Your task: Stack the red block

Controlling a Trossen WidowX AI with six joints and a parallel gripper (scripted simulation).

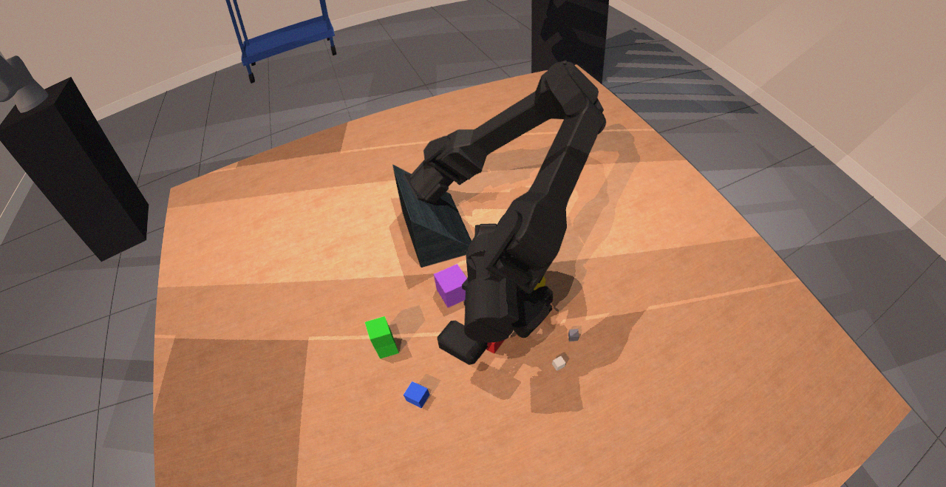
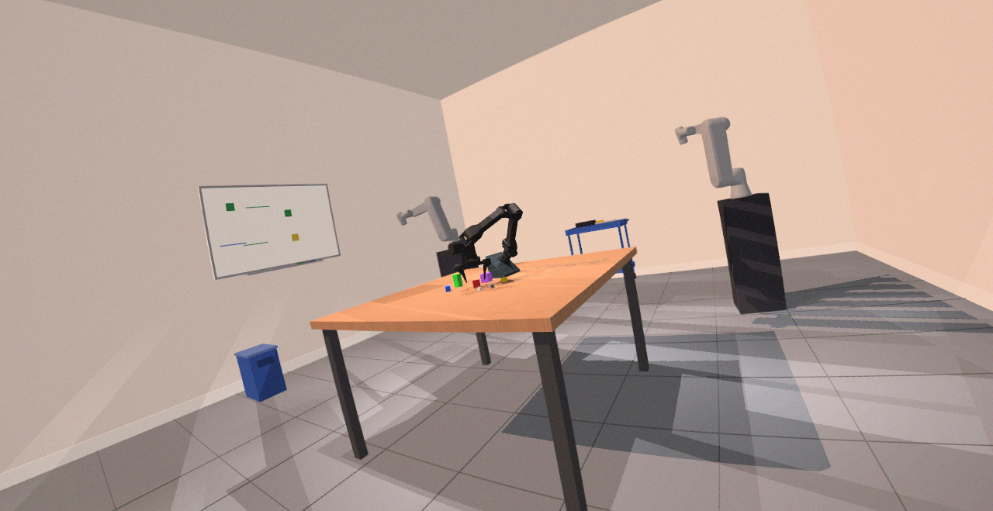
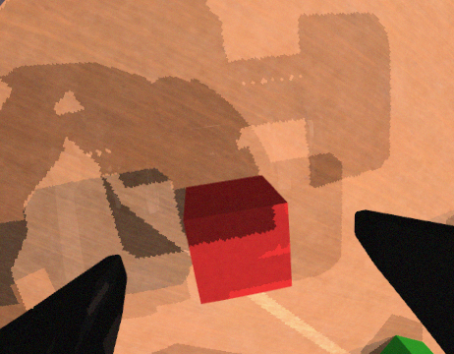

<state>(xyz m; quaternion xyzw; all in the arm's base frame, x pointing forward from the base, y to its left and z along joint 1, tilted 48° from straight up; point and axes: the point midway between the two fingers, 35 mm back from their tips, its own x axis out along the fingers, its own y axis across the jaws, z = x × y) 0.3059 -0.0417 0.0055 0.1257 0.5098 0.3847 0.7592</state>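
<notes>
The red block lies 1 cm below my gripper tip. Also, from my gripper tip: purple block: 12 cm behind, 1 cm to the right, 1 cm below; then small white block: 10 cm ahead, 7 cm to the left, 2 cm below; then small grey block: 12 cm to the left, 6 cm ahead, 2 cm below.
</notes>
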